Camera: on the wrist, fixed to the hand. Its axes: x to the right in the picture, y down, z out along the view.
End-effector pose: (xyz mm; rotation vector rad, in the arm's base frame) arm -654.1 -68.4 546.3 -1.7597 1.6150 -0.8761
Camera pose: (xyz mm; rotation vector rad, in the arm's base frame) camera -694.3 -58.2 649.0 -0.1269 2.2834 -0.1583
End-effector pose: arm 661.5 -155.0 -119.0 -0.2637 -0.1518 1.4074
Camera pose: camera 740.1 -175.8 -194.2 -0.4858 0.1832 2.8829
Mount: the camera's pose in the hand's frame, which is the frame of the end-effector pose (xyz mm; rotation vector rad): -4.1 -57.4 -94.6 -0.0068 0.0931 1.5139
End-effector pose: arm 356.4 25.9 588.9 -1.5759 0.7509 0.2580
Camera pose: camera 362.8 -64.1 653.1 -0.7237 1.8965 1.2585
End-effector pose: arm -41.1 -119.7 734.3 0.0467 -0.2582 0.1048
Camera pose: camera -14.9 -171.5 640.0 -0.1716 -0.1516 1.6069
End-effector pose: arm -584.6 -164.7 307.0 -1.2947 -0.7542 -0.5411
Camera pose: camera -611.3 -269.2 332.1 -1.4465 0.4107 0.6227
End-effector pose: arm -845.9 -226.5 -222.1 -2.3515 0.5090 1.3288
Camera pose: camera -751.2 -224.1 -164.8 1.4164 -2.0041 -1.2435
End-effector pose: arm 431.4 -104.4 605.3 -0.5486 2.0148 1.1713
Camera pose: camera 436.6 -215.0 606.6 -1.0836 -2.1792 -1.7173
